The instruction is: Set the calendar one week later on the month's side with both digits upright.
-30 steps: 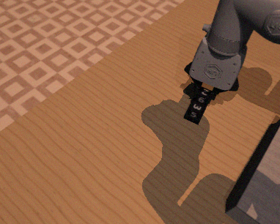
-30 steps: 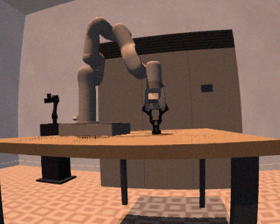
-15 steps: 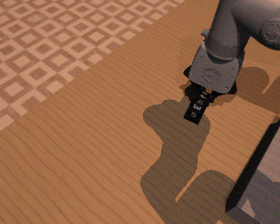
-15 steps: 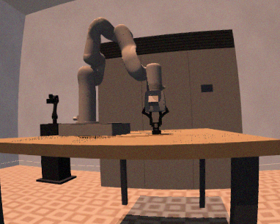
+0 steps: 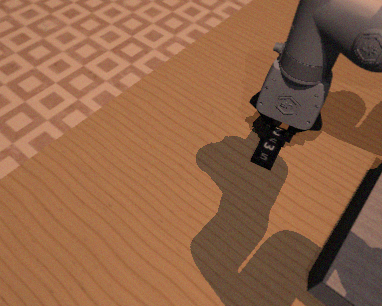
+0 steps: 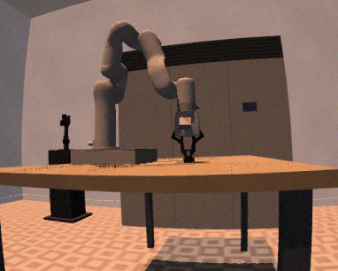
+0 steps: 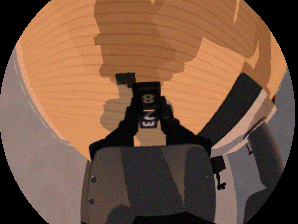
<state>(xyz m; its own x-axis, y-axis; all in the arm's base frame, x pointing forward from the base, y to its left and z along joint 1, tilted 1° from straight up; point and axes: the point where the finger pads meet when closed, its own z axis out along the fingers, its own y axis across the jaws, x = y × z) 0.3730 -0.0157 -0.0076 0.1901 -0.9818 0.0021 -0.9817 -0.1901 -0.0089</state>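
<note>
Now: hand 20 mm above the black digit cube. From my hand the other things lie so: black cube: 30 mm to the left, 30 mm below.
</note>
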